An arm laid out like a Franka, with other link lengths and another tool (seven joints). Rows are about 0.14 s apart.
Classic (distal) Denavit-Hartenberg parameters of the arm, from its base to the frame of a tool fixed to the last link. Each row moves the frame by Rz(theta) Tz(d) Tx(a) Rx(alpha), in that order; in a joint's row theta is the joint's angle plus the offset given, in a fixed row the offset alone. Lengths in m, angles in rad.
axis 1: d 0.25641  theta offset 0  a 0  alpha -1.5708
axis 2: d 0  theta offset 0  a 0  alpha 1.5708
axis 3: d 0.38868  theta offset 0  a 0.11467  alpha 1.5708
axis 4: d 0  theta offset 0  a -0.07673  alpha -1.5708
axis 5: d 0.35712  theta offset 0  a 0  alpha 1.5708
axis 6: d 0  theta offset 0  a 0.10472  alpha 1.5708
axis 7: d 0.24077  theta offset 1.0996  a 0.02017  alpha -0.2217
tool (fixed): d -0.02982  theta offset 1.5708  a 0  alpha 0
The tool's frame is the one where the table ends.
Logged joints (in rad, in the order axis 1, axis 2, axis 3, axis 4, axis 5, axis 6, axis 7), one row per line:
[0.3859 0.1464 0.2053 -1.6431 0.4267 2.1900 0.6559]
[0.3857 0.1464 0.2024 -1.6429 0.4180 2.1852 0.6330]
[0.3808 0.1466 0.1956 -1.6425 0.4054 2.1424 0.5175]
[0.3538 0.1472 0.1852 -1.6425 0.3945 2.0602 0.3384]
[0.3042 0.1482 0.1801 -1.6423 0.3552 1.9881 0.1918]
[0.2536 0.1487 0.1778 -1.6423 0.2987 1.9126 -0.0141]
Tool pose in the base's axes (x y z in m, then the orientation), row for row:
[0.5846 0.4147 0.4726 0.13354 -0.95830 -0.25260 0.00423]
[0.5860 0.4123 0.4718 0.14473 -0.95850 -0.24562 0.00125]
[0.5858 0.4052 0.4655 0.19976 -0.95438 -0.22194 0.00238]
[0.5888 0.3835 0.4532 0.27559 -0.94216 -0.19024 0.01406]
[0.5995 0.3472 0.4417 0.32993 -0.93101 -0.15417 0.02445]
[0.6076 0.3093 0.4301 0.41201 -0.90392 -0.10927 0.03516]
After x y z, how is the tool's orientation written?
As a quaternion, x y z w.
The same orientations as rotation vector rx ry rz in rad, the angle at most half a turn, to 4 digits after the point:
[0.4184 -3.0025 -0.7914]
[0.4543 -3.0088 -0.7710]
[0.6266 -2.9937 -0.6962]
[0.8581 -2.9337 -0.5924]
[1.0207 -2.8802 -0.4769]
[1.2662 -2.7779 -0.3358]

